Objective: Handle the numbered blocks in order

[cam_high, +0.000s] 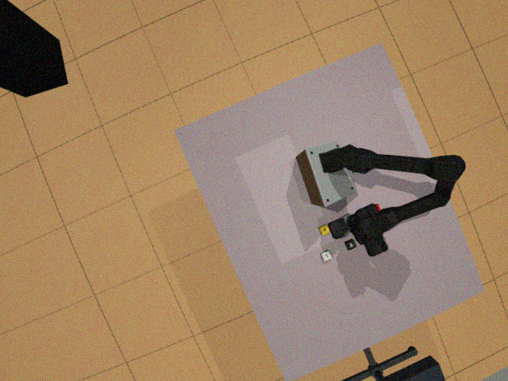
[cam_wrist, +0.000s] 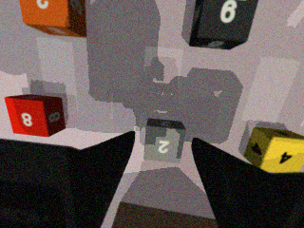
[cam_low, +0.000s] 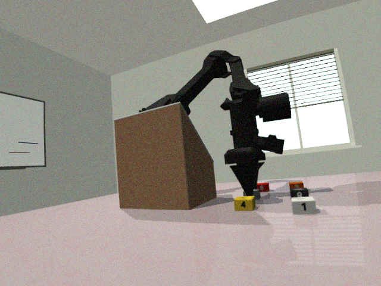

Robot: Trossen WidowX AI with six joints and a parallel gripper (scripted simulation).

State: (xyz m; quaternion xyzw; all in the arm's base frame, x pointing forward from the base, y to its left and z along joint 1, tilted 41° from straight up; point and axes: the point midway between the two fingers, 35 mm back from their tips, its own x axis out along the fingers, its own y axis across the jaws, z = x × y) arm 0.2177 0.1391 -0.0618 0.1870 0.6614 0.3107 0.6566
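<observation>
Right now my gripper tip is right at the grey 2 block. The rest, counted from my gripper tip: yellow 4 block: 20 mm ahead, 100 mm to the right; black 9 block: 100 mm ahead, 10 mm to the right; red 8 block: 10 mm behind, 120 mm to the left.
</observation>
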